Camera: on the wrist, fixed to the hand. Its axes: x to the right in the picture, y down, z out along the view.
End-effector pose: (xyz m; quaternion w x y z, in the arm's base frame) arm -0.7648 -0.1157 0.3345 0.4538 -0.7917 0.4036 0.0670
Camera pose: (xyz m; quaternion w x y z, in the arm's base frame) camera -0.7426 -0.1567 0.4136 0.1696 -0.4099 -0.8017 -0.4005
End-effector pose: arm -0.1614 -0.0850 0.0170 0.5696 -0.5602 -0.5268 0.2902
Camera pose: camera -0.1096 -0.1195 0.0845 0.3026 0.5521 -0.6170 -0.4722
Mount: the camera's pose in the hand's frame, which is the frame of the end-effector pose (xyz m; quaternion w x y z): 0.0011 -0.0573 -0.0717 0.0511 0.0562 -0.0877 -0.9932
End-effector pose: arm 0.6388 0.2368 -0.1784 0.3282 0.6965 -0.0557 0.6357
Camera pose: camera 0.6065 0.3196 -0.2012 0.6041 0.1651 0.6959 -0.3514
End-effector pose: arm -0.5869 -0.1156 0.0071 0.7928 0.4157 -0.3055 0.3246
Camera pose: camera -0.5268 -0.0793 -0.0520 0.3128 0.3977 0.3460 -0.7901
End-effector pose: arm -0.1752 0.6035 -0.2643 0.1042 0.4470 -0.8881 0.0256
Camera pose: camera -0.1184 0.5782 -0.1968 0.0723 -0.9130 -0.3909 0.0915
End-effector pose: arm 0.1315 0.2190 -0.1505 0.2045 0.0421 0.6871 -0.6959
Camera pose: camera 0.0949 0.2870 -0.1008 0.6229 0.7299 -0.0199 0.2810
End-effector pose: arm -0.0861 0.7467 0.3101 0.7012 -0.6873 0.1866 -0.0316
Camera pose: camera -0.0948 0.6751 0.3668 0.0594 -0.1838 -0.7364 -0.6483
